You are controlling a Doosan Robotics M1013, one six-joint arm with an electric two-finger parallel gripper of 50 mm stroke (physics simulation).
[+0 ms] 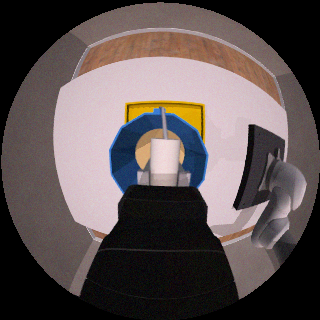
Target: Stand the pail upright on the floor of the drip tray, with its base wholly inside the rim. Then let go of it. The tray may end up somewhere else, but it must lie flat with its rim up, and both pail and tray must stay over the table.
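Places are measured from the arm's base along level axes (x ahead, y right, z down), in centimetres.
Where they show: arm's base at its link origin: [269, 172].
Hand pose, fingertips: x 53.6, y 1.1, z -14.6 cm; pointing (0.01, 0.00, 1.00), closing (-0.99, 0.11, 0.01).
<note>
Each offset is from my fingertips to the centre of the thing. "pt": to the spot under its first point. Level surfaces: height alone.
A blue many-sided pail @[pt dx +9.5, dy -1.8, dz +8.4 cm] [122, 155] with a tan inside bottom shows from above, open side up. Its handle has a white grip @[dx -0.2, dy -1.2, dz -4.7 cm] [165, 152] and a thin grey wire running to the far rim. My gripper [163, 164] is shut on the white grip of the pail's handle. The yellow drip tray @[dx +0.1, dy +2.6, dz +17.7 cm] [187, 111] lies flat, rim up, below and beyond the pail. The pail covers the near part of the tray. The pail's outer base is hidden, so its height over the tray cannot be told.
A white table @[dz +18.9 cm] [90, 130] lies under both. At the right a dark plate [250, 170] carries the grey robot arm [287, 185]. Wooden floor [175, 45] shows past the table's far edge.
</note>
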